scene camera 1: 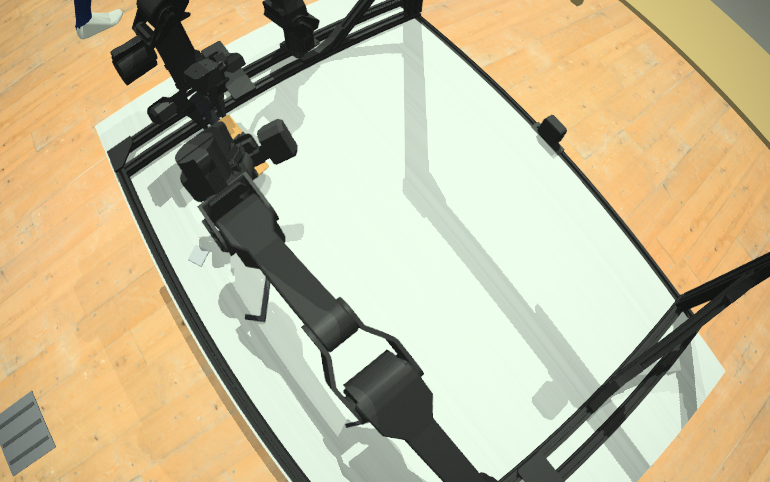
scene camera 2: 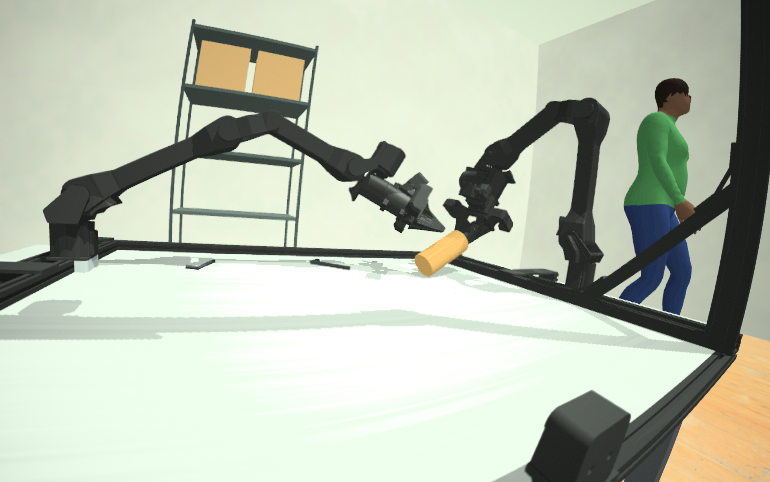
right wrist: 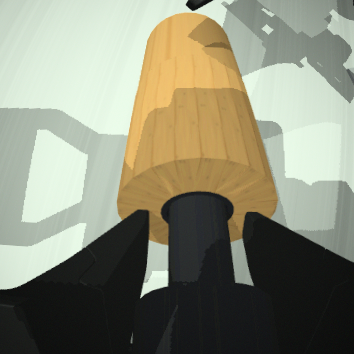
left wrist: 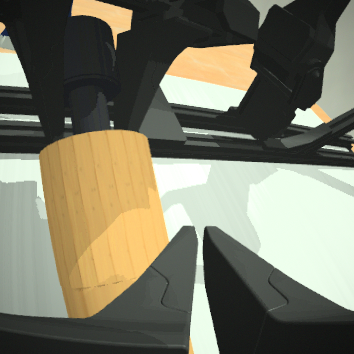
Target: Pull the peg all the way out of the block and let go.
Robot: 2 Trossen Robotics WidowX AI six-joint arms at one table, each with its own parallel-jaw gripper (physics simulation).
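Seen in the pictures: left gripper, fingertip midpoint: [scene camera 1: 242, 134] [scene camera 2: 444, 230] [left wrist: 197, 237]; right gripper, fingertip midpoint: [scene camera 2: 459, 242] [right wrist: 196, 222] [left wrist: 90, 150]; left arm's base at its link origin: [scene camera 2: 73, 256]; right arm's base at its link origin: [scene camera 1: 299, 44] [scene camera 2: 577, 289] [left wrist: 255, 122].
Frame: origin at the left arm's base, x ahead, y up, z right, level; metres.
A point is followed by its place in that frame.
Observation:
The wooden cylindrical block [scene camera 1: 231, 126] @[y 0.073, x 0.739, z 0.097 m] [scene camera 2: 442, 252] @[y 0.039, x 0.695, z 0.109 m] [left wrist: 100, 200] @[y 0.072, x 0.731, z 0.074 m] [right wrist: 195, 120] @[y 0.079, x 0.743, z 0.088 m] hangs tilted above the table. The dark peg [left wrist: 90, 110] @[y 0.080, x 0.780, z 0.078 m] [right wrist: 200, 250] @[y 0.081, x 0.782, z 0.083 m] has a wide head and a narrower stem. A length of stem shows outside the block, and its end sits in the hole. My right gripper [scene camera 2: 469, 233] @[y 0.059, x 0.773, z 0.080 m] [right wrist: 196, 222] @[y 0.059, x 0.773, z 0.080 m] is shut on the peg, its fingertips close to the block's end face. My left gripper [scene camera 2: 443, 229] @[y 0.086, x 0.701, z 0.099 m] [left wrist: 197, 237] @[y 0.086, x 0.701, z 0.099 m] is shut and empty, fingertips almost together. It is beside the block, with one finger overlapping the block's side in the left wrist view.
A dark L-shaped bar [scene camera 1: 263, 304] @[y -0.011, x 0.477, z -0.038 m] and a small pale piece [scene camera 1: 198, 255] @[y -0.016, x 0.623, z -0.079 m] lie on the table. In scene camera 2, two dark flat items [scene camera 2: 200, 264] @[y -0.013, x 0.218, z -0.005 m] [scene camera 2: 330, 264] @[y -0.013, x 0.490, z -0.018 m] and a white cube [scene camera 2: 85, 264] @[y -0.006, x 0.029, z 0.032 m] lie on its far side. A black frame [scene camera 2: 272, 250] @[y -0.008, x 0.390, z -0.159 m] edges the table.

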